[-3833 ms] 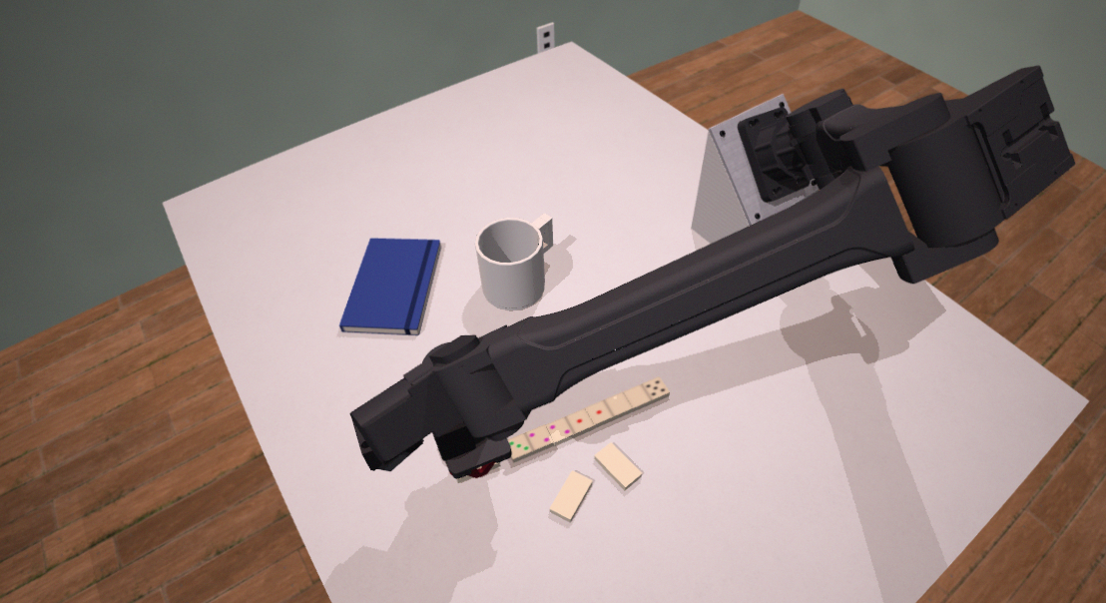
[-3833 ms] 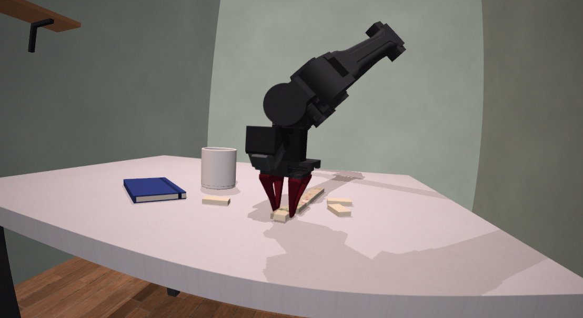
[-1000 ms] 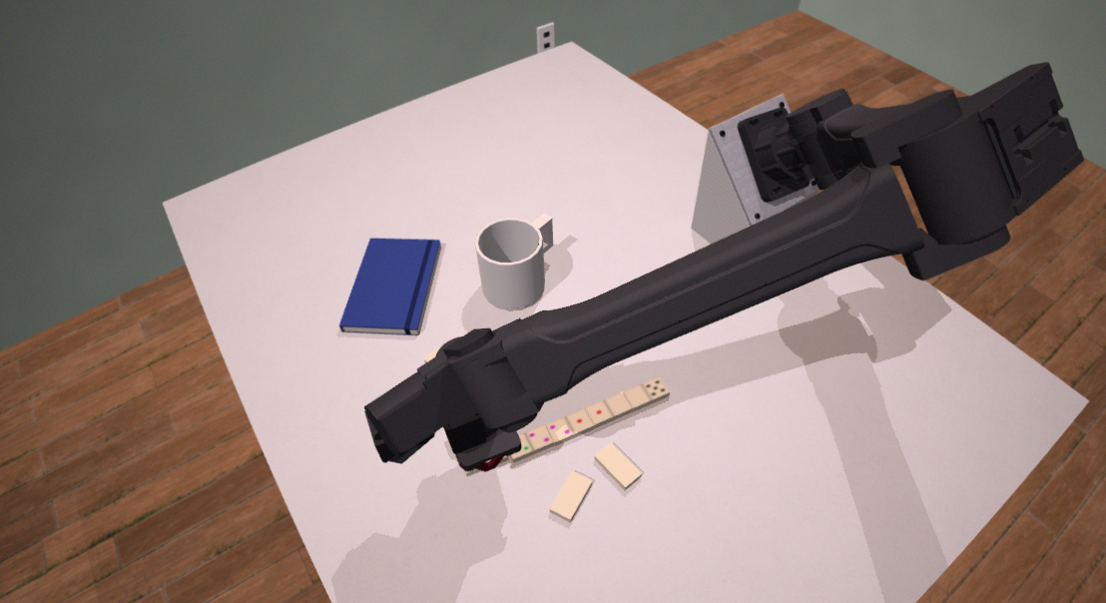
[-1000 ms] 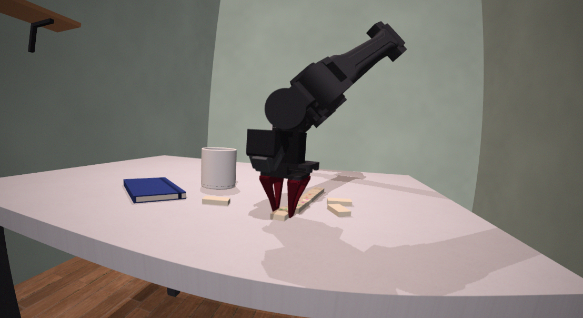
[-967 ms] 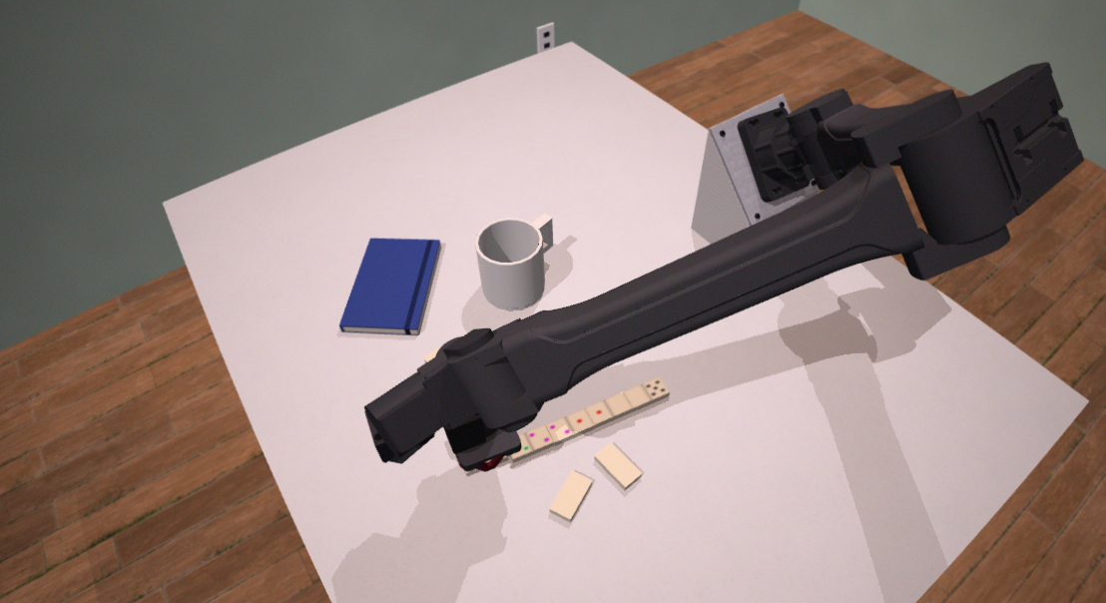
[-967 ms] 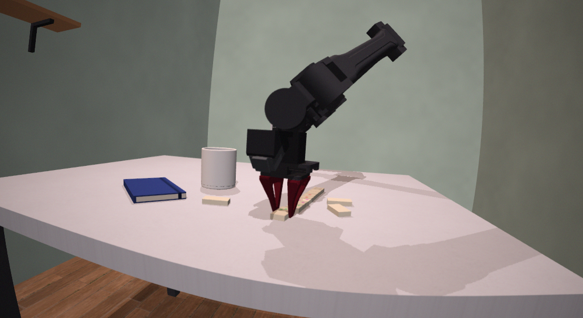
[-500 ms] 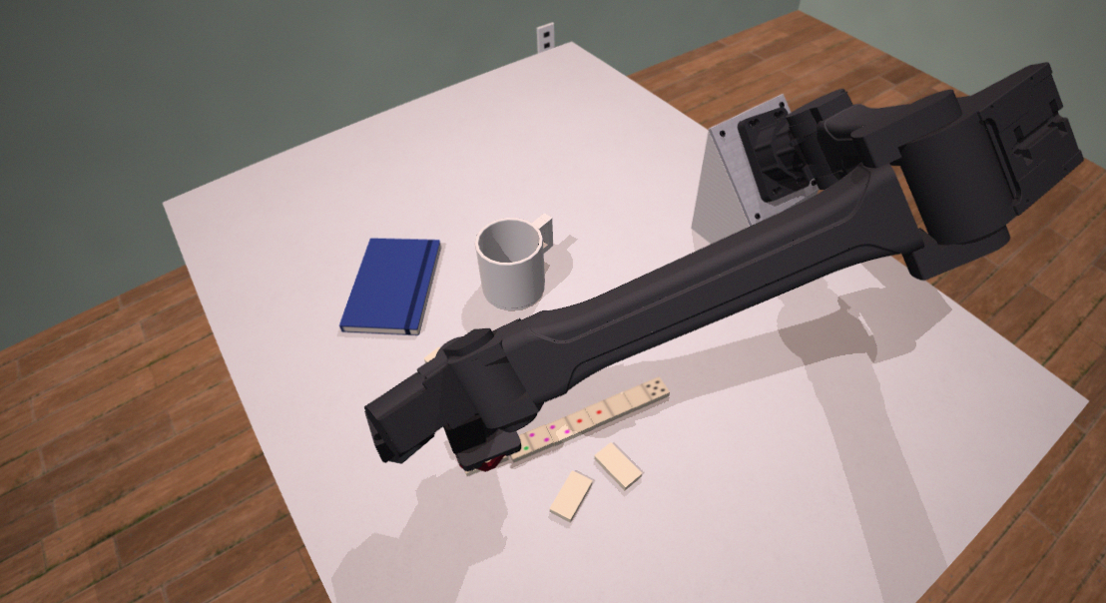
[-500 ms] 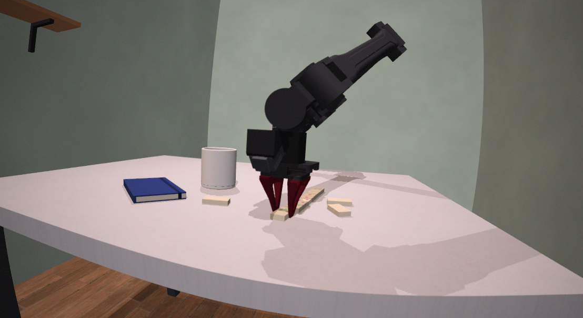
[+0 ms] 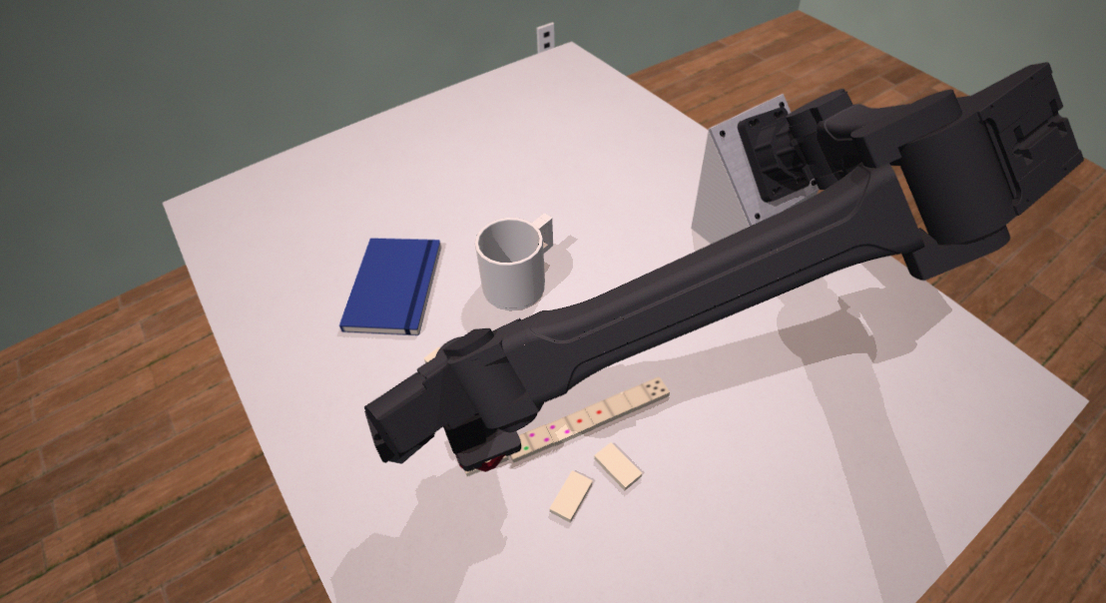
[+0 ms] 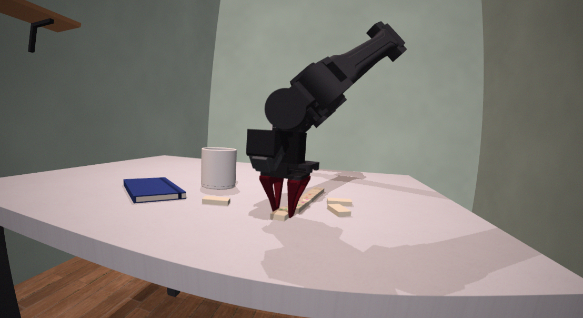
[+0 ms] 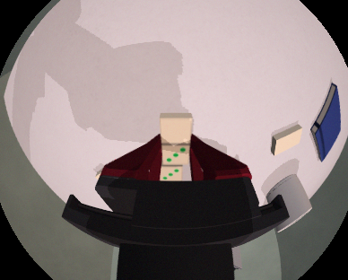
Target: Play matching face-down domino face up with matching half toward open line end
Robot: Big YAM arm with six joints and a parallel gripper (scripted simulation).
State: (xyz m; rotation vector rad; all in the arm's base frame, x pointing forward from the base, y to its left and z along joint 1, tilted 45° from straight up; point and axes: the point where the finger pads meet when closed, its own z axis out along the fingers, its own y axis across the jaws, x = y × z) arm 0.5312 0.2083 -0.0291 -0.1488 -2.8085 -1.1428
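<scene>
My gripper is now right at the domino. Also, from my hand: white mug 220 mm to the right, 160 mm behind, 30 mm above; then blue notebook 310 mm to the right, 10 mm behind.
</scene>
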